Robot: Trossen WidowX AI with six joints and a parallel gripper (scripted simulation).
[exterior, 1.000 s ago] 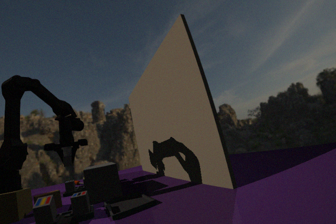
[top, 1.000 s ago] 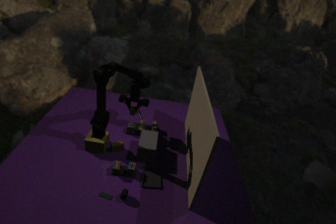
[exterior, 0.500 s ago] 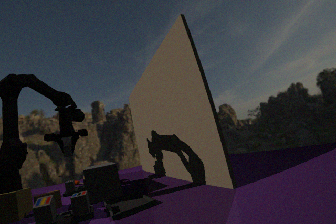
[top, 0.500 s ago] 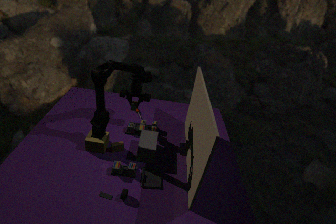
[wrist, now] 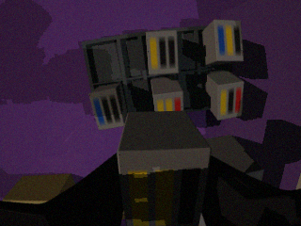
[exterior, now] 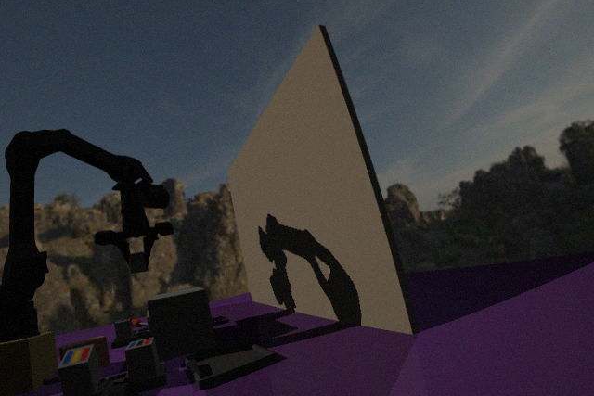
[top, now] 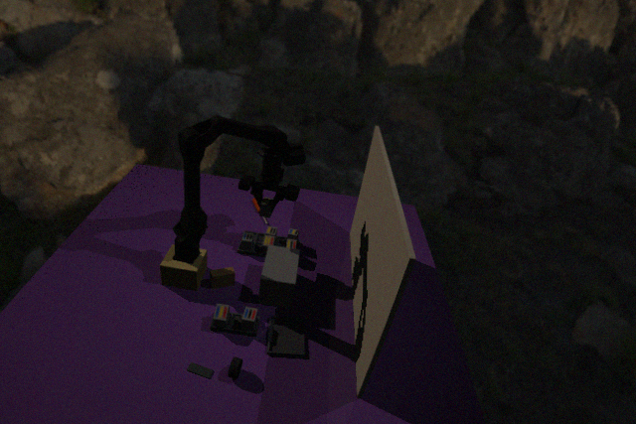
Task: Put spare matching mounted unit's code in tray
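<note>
My gripper tip is now 34 cm to the left of the flat grey tray, 16 cm above it and 15 cm short of it. Round my gripper tip: white panel: 33 cm ahead, 14 cm to the right, 6 cm above; dark spare block: 2 cm above.
</note>
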